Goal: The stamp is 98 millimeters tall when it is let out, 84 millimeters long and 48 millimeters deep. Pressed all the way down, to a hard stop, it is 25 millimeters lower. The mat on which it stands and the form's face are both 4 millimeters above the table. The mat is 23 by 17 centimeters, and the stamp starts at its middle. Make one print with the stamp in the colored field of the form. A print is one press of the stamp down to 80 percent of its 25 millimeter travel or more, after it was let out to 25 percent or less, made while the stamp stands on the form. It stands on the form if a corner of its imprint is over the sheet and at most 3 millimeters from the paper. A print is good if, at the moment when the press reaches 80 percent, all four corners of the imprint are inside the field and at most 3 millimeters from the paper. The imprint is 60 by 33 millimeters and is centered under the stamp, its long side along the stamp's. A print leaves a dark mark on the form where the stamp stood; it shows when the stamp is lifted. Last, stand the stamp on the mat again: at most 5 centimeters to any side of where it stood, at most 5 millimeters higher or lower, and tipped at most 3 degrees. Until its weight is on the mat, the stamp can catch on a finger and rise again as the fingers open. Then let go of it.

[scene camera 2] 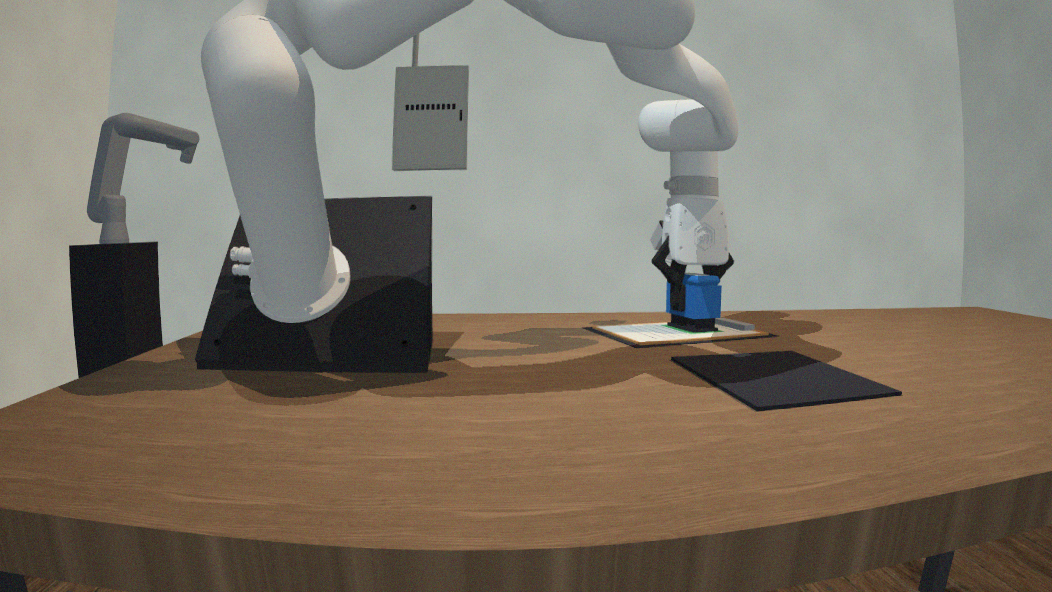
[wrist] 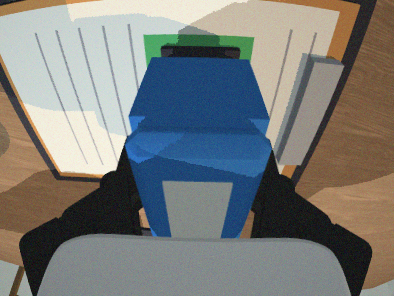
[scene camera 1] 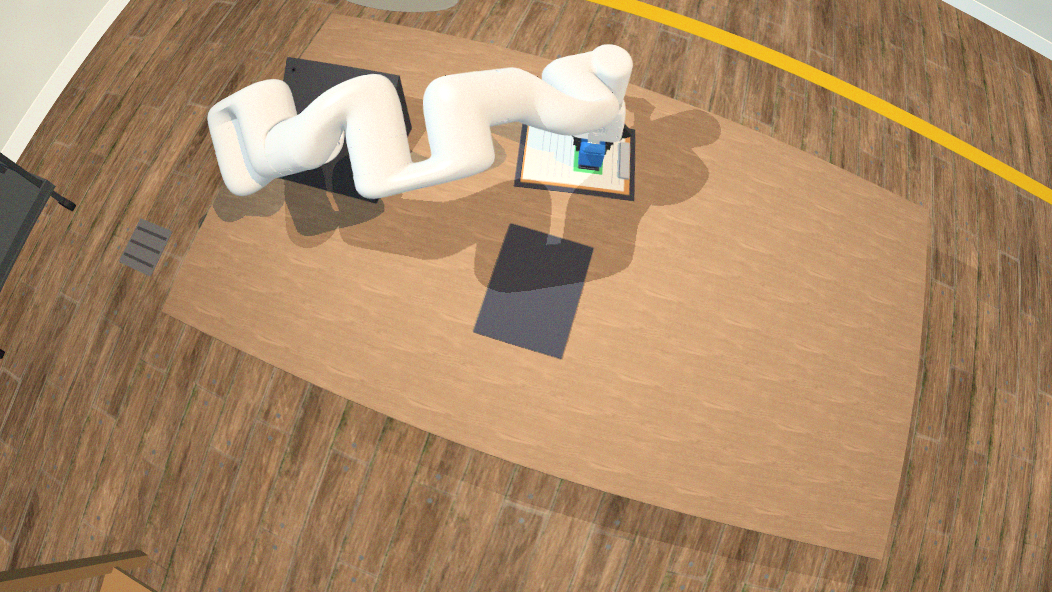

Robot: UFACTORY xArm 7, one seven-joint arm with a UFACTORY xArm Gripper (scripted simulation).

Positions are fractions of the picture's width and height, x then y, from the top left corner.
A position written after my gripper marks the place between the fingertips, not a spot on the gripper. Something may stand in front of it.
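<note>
There is a form (wrist: 0.19, 0.26) in view. I see a dark mat (scene camera 1: 0.51, 0.51), and also the dark mat (scene camera 2: 0.73, 0.64). A blue stamp (scene camera 2: 0.67, 0.50) is here too, visible again as the blue stamp (wrist: 0.50, 0.51) and as the blue stamp (scene camera 1: 0.56, 0.26). And I see my gripper (scene camera 2: 0.66, 0.52), my gripper (wrist: 0.50, 0.45) and my gripper (scene camera 1: 0.56, 0.25).
</note>
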